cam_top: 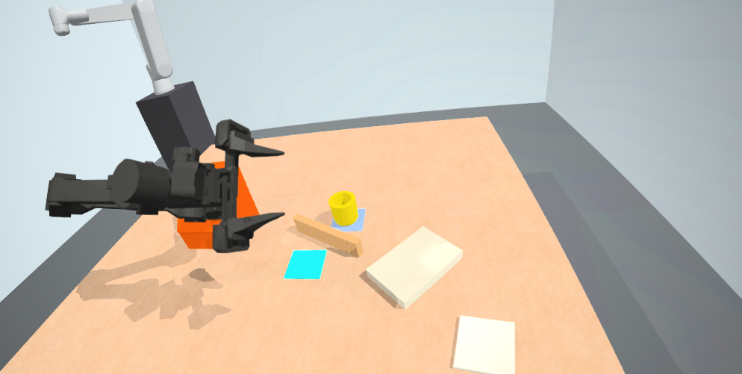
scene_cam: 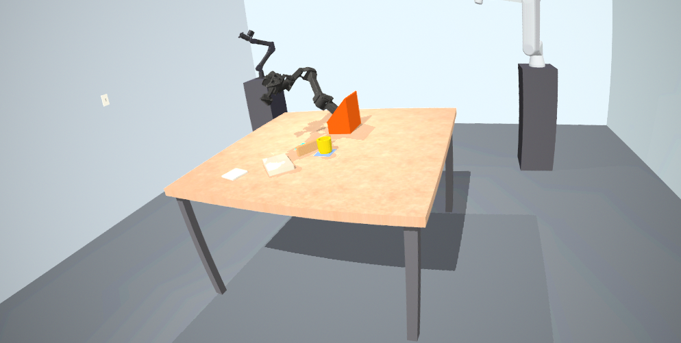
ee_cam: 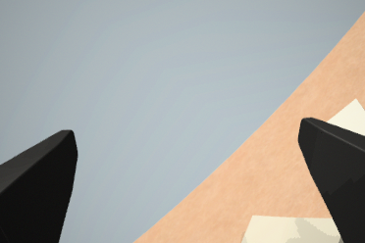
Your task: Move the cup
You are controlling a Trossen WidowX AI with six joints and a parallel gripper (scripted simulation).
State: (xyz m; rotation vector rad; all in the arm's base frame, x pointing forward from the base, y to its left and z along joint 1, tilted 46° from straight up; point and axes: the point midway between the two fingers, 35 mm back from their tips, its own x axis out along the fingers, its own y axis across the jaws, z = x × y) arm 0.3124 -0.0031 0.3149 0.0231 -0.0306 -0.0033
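My gripper tip is now 30 cm above the yellow cup, 29 cm to the right of it and 2 cm past it. Round my gripper tip: cyan pad 34 cm below, 14 cm to the left, 9 cm behind; then cream slab 32 cm below, 16 cm ahead, 12 cm to the left; then wooden bar 32 cm below, 21 cm to the left, 5 cm behind.
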